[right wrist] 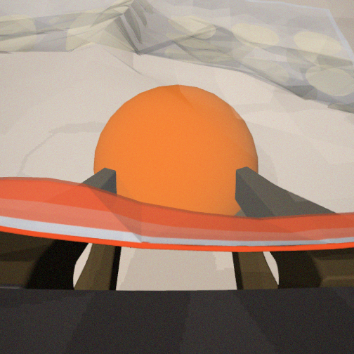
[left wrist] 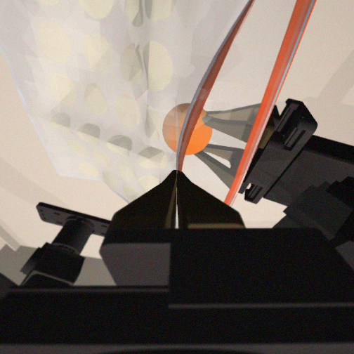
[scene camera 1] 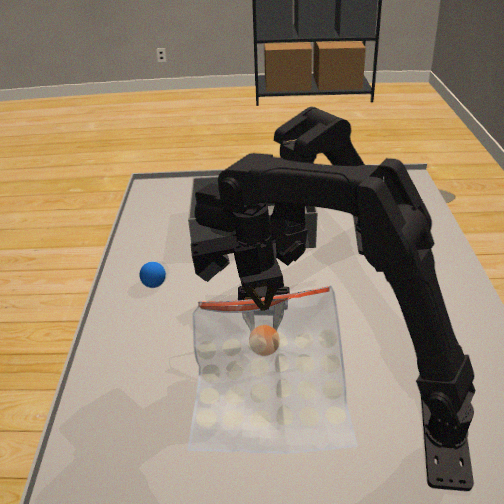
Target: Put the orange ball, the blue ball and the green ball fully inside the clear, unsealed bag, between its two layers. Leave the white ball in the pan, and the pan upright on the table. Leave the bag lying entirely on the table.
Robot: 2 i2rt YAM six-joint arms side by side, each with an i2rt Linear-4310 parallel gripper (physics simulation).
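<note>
The clear bag [scene camera 1: 320, 437] [left wrist: 75, 115] [right wrist: 300, 17] lies on the table with its red-edged mouth raised. My left gripper [scene camera 1: 263, 307] [left wrist: 176, 176] is shut on the red edge of the bag's upper layer. My right gripper [scene camera 1: 264, 328] [left wrist: 190, 131] [right wrist: 176, 175] is shut on the orange ball [scene camera 1: 264, 344] [left wrist: 186, 127] [right wrist: 175, 130]. The ball and fingertips are past the raised edge and show through the clear layer. The blue ball [scene camera 1: 152, 274] rests on the table left of the bag's mouth. The green and white balls do not show.
A dark grey pan [scene camera 1: 311, 231] stands upright behind the bag, mostly hidden by the arms. The left arm arches over the table from the right of the picture. A raised rim [scene camera 1: 95, 280] borders the table [scene camera 1: 115, 350]. A shelf unit [scene camera 1: 315, 93] stands beyond on the floor.
</note>
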